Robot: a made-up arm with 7 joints. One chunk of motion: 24 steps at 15 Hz.
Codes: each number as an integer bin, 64 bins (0 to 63) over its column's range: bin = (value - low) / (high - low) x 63, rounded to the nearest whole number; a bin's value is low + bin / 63 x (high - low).
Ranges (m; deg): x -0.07..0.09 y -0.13..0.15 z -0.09..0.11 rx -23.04..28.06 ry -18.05..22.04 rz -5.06..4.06
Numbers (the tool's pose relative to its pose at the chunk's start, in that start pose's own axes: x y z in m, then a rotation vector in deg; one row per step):
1: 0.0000 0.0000 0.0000 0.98 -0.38 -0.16
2: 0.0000 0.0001 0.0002 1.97 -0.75 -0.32
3: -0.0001 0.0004 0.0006 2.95 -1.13 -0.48
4: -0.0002 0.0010 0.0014 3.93 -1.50 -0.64
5: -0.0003 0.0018 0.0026 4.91 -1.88 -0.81
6: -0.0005 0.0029 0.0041 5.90 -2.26 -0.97
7: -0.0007 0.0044 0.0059 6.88 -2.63 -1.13
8: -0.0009 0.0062 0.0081 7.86 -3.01 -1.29
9: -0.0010 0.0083 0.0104 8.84 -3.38 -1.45
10: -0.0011 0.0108 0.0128 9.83 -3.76 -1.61
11: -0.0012 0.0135 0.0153 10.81 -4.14 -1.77
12: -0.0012 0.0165 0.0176 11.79 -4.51 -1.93
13: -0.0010 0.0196 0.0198 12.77 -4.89 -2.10
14: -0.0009 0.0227 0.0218 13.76 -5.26 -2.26
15: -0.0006 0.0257 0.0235 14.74 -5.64 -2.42
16: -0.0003 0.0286 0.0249 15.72 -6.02 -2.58
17: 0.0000 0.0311 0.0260 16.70 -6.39 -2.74
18: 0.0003 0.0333 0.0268 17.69 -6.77 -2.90
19: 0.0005 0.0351 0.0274 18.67 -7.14 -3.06
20: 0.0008 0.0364 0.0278 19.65 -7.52 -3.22
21: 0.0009 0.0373 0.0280 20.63 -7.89 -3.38
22: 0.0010 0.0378 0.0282 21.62 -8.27 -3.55
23: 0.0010 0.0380 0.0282 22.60 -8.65 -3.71
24: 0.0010 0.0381 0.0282 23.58 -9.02 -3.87
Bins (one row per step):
1: 28 29 28 30 28 34
2: 28 29 28 31 27 33
3: 28 29 29 32 27 32
4: 27 29 29 33 26 31
5: 27 30 29 34 25 29
6: 27 30 30 36 25 28
7: 27 30 30 37 24 27
8: 27 31 31 38 24 26
9: 27 31 32 39 23 25
10: 27 32 32 41 22 24
11: 27 32 33 42 22 23
12: 27 33 34 43 21 22
13: 27 34 35 44 21 20
14: 27 34 35 45 20 19
15: 27 35 36 47 20 18
16: 27 36 36 48 19 17
17: 28 36 37 49 18 16
18: 28 37 37 50 18 15
19: 28 37 37 51 17 14
20: 28 37 37 53 17 13
21: 28 38 37 54 16 12
22: 28 38 37 55 15 10
23: 28 38 37 56 15 9
24: 28 38 37 57 14 8

